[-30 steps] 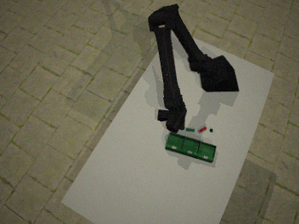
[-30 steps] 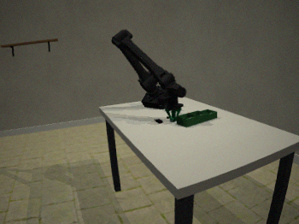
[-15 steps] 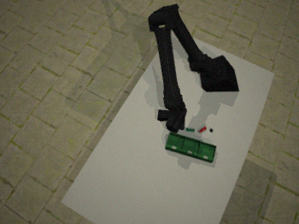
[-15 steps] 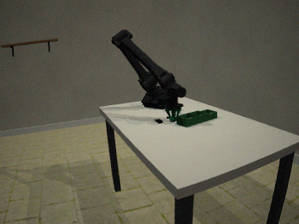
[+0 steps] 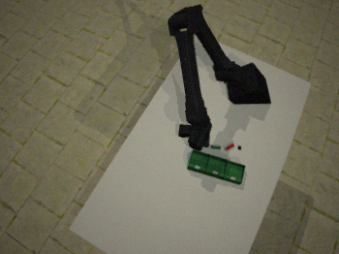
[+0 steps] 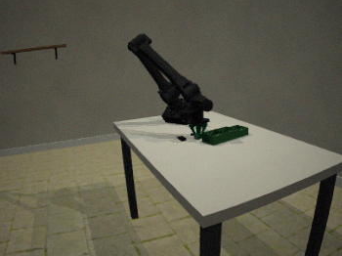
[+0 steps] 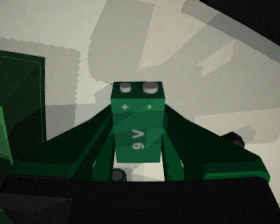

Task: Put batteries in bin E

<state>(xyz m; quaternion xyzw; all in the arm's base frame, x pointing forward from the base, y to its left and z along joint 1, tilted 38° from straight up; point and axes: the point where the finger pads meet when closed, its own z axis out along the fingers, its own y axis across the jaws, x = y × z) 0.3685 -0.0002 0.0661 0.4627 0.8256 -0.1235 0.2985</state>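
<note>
My gripper is now 10 mm to the left of the green 9 V battery. Round my hand: green cylindrical battery 20 mm behind, 80 mm to the left; then green bin 70 mm ahead, 120 mm to the left, 10 mm above; then red cylindrical battery 50 mm behind, 130 mm to the left.
</note>
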